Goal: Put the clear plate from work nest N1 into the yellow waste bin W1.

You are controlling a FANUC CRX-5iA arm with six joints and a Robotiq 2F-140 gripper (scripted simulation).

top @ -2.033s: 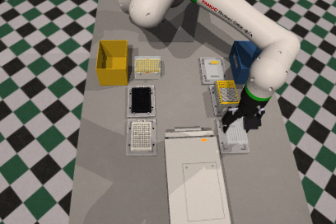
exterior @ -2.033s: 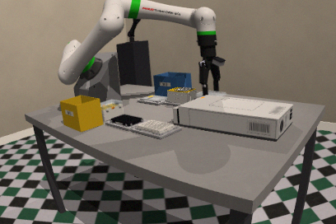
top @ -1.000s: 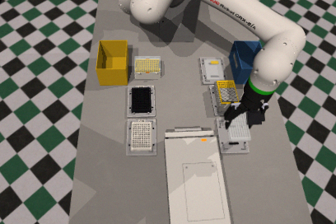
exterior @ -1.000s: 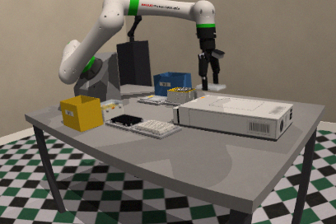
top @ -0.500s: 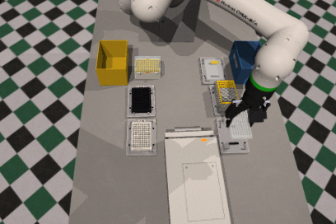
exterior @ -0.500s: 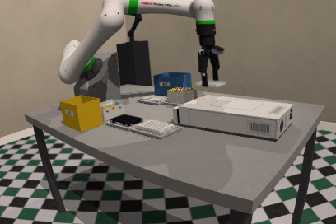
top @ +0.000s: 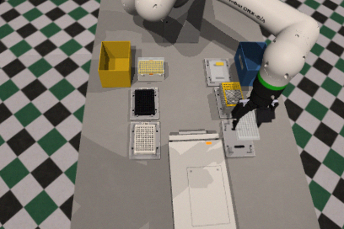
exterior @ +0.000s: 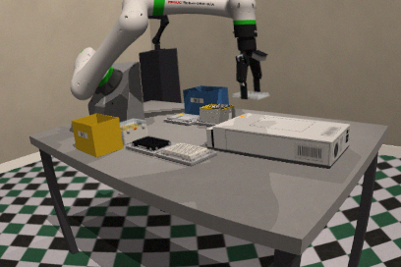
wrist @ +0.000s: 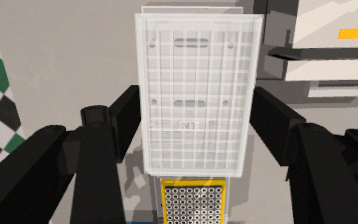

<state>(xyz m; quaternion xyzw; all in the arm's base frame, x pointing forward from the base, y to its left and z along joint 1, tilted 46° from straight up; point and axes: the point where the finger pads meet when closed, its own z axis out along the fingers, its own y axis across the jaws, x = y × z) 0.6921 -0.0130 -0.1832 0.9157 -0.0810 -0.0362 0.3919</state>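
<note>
Right now my hand is 480 mm to the left of the yellow waste bin, 410 mm past it and 110 mm above it. Also, from my hand: clear plate: 20 mm below; then yellow tip box: 190 mm behind, 100 mm below, 10 mm to the left; then white instrument: 210 mm to the right, 170 mm ahead, 110 mm below.
</note>
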